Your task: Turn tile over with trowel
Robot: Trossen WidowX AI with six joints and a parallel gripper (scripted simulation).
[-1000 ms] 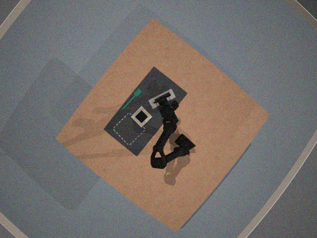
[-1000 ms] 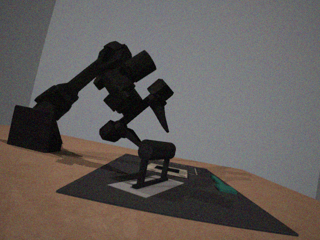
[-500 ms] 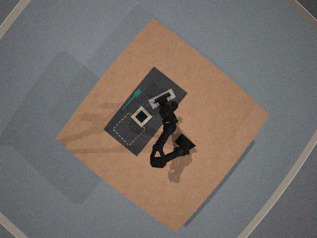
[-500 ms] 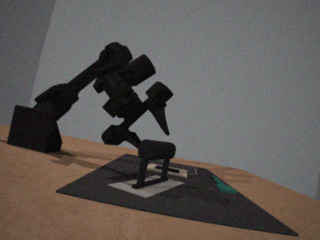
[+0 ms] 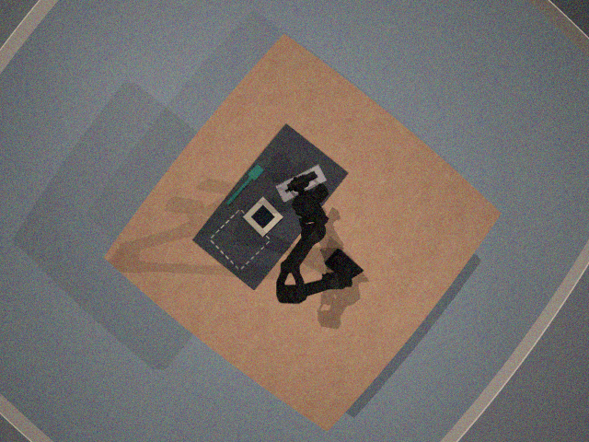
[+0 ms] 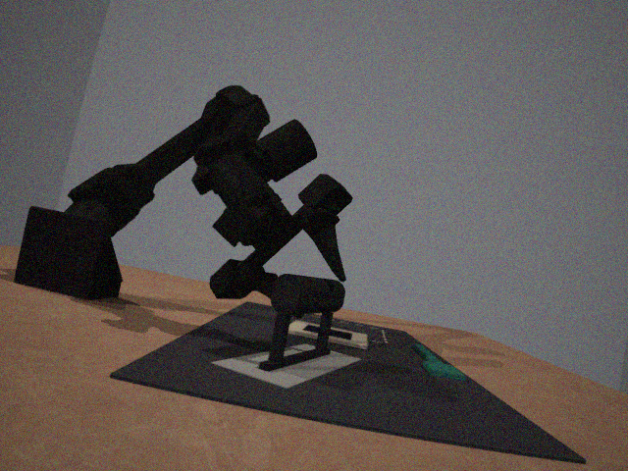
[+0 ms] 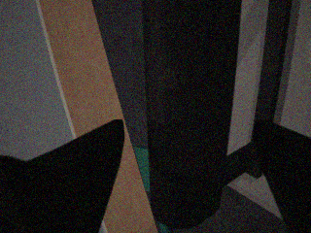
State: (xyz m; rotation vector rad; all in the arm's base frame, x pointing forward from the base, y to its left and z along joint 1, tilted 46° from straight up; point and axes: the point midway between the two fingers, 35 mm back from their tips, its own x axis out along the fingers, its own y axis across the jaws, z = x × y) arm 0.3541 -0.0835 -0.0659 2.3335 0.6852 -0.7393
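My gripper tip is 140 mm to the right of the dark mat, 90 mm above it and 20 mm short of it. The rest, counted from my gripper tip: tile (200 mm to the left, 60 mm below, 10 mm ahead); then teal trowel (160 mm ahead, 130 mm to the left, 60 mm below).
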